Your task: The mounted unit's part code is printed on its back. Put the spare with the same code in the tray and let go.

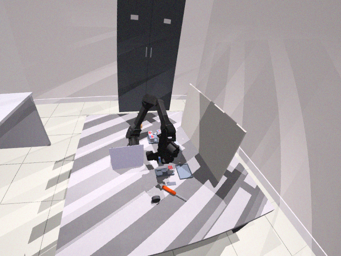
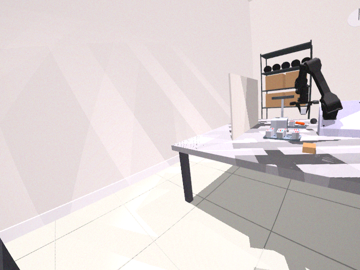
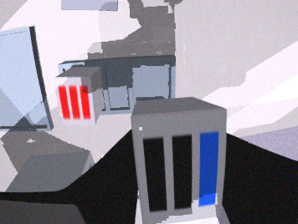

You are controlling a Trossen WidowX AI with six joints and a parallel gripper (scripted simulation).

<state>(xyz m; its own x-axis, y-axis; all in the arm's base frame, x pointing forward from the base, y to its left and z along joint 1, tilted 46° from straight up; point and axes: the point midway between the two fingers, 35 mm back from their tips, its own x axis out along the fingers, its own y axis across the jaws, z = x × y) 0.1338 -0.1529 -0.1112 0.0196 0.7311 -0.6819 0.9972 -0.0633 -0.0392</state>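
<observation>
My gripper tip is 180 mm short of the tray, 30 mm to the left of it and 110 mm above it. Also, from my gripper tip: grey spare block 30 mm above; holder 40 mm ahead, 110 mm below; dark tape roll 80 mm behind, 190 mm to the right, 90 mm below.
</observation>
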